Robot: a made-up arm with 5 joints. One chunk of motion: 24 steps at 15 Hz.
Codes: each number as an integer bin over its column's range. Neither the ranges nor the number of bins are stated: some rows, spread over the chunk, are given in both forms.
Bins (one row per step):
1: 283 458 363 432 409
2: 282 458 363 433 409
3: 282 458 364 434 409
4: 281 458 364 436 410
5: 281 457 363 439 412
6: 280 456 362 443 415
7: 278 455 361 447 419
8: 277 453 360 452 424
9: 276 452 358 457 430
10: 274 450 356 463 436
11: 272 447 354 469 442
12: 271 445 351 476 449
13: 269 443 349 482 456
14: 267 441 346 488 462
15: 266 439 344 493 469
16: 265 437 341 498 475
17: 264 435 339 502 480
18: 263 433 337 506 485
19: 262 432 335 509 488
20: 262 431 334 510 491
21: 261 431 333 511 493
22: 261 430 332 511 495
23: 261 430 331 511 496
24: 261 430 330 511 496
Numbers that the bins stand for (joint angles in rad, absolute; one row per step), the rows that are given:
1: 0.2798 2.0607 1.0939 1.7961 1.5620
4: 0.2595 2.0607 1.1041 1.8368 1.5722
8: 0.2188 2.0098 1.0634 1.9996 1.7147
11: 0.1679 1.9487 1.0023 2.1726 1.8978
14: 0.1170 1.8877 0.9209 2.3659 2.1014
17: 0.0865 1.8266 0.8497 2.5084 2.2845
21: 0.0560 1.7859 0.7886 2.6000 2.4168
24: 0.0560 1.7757 0.7581 2.6000 2.4474
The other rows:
2: 0.2697 2.0607 1.0939 1.8063 1.5620
3: 0.2697 2.0607 1.1041 1.8164 1.5620
5: 0.2595 2.0505 1.0939 1.8673 1.5926
6: 0.2493 2.0403 1.0838 1.9080 1.6231
7: 0.2290 2.0301 1.0736 1.9487 1.6638
9: 0.2086 1.9996 1.0431 2.0505 1.7757
10: 0.1883 1.9793 1.0227 2.1115 1.8368
12: 0.1577 1.9284 0.9718 2.2438 1.9691
13: 0.1374 1.9080 0.9515 2.3049 2.0403
15: 0.1068 1.8673 0.9006 2.4168 2.1726
16: 0.0967 1.8470 0.8701 2.4677 2.2337
18: 0.0763 1.8063 0.8294 2.5491 2.3354
19: 0.0661 1.7961 0.8090 2.5796 2.3659
20: 0.0661 1.7859 0.7988 2.5898 2.3965
22: 0.0560 1.7757 0.7785 2.6000 2.4372
23: 0.0560 1.7757 0.7683 2.6000 2.4474

